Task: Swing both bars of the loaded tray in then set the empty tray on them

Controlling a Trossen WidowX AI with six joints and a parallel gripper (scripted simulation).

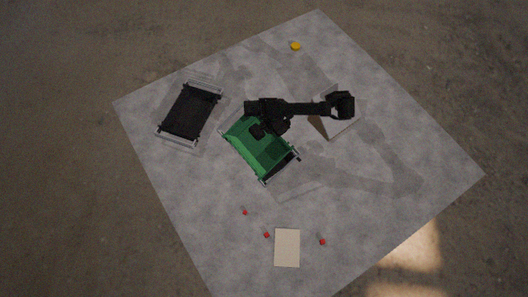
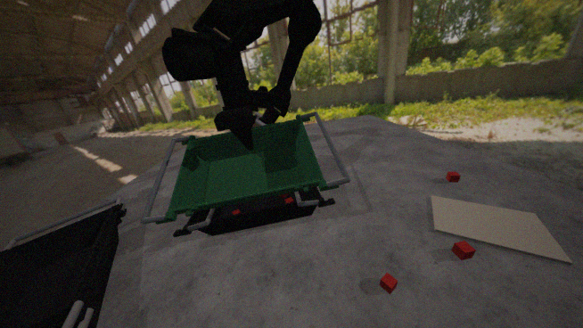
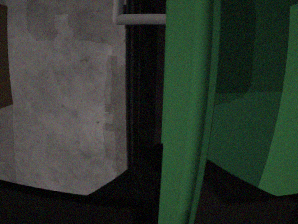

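The green tray lies 8 cm ahead of my gripper tip and 1 cm to the left of it. Also, from my gripper tip: yellow disc 45 cm to the right, 45 cm behind, 13 cm below; then beige card 41 cm to the left, 19 cm ahead, 13 cm below.
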